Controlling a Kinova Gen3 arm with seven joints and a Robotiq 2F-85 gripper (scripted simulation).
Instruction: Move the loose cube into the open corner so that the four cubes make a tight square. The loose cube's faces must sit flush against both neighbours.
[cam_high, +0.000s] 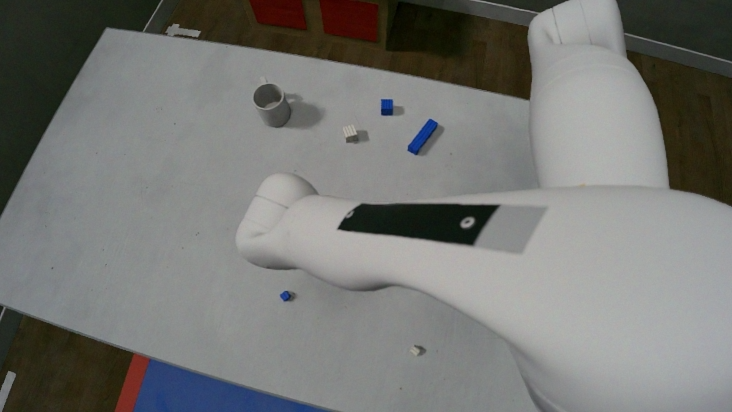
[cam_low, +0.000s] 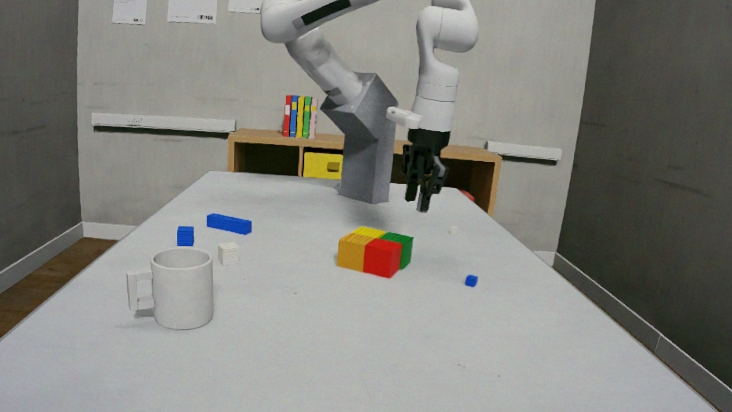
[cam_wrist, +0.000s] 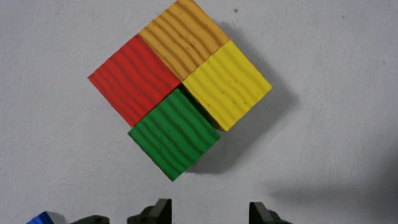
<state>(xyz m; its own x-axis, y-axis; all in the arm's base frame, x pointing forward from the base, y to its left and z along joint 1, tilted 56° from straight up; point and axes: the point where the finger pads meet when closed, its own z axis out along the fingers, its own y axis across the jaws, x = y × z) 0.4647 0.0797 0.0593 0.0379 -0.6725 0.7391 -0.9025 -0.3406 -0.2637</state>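
My gripper is now 20 mm short of the green cube, 40 mm to the left of it and 100 mm above it. Round my hand: yellow cube 20 mm behind, 80 mm to the right, 100 mm below; red cube 50 mm ahead, 80 mm to the right, 100 mm below; orange cube 20 mm ahead, 120 mm to the right, 100 mm below.
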